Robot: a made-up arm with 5 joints.
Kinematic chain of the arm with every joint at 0, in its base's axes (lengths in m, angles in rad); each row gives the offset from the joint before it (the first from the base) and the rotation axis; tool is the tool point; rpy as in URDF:
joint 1: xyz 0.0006 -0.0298 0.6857 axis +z
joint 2: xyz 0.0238 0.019 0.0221 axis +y
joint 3: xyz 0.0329 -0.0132 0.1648 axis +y
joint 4: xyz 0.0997 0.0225 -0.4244 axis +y
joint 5: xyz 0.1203 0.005 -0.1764 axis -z
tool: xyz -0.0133 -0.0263 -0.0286 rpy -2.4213 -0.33 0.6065
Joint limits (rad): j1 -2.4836..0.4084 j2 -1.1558..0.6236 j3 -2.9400..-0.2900 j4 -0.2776..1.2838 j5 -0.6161..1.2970
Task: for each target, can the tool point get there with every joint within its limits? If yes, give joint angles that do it. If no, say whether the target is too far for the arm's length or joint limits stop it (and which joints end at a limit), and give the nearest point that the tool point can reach.
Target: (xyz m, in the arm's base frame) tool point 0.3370 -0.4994 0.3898
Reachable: yes | joints -0.9722 0.3118 -0.9175 0.3446 0.3575
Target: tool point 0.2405 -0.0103 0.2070
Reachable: yes | joints 0.0635 0.4291 -0.5745 0.8365 -0.2994
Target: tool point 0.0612 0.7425 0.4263
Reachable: no: joint limits stop it (at a limit: joint 2, joint 3, joint 4, joint 5) | nearest point 0.0595 0.7203 0.9190 | short by 0.493 m
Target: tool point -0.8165 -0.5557 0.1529
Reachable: no: too far | nearest point -0.5275 -0.4432 0.3954 | short by 0.394 m
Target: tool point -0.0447 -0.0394 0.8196
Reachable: no: joint limits stop it (at a limit: joint 1, joint 2, joint 4) | nearest point -0.3435 -0.3331 0.8604 | short by 0.421 m
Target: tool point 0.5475 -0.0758 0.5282
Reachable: yes | joints -0.1354 -0.3099 -0.6191 0.6532 0.9313
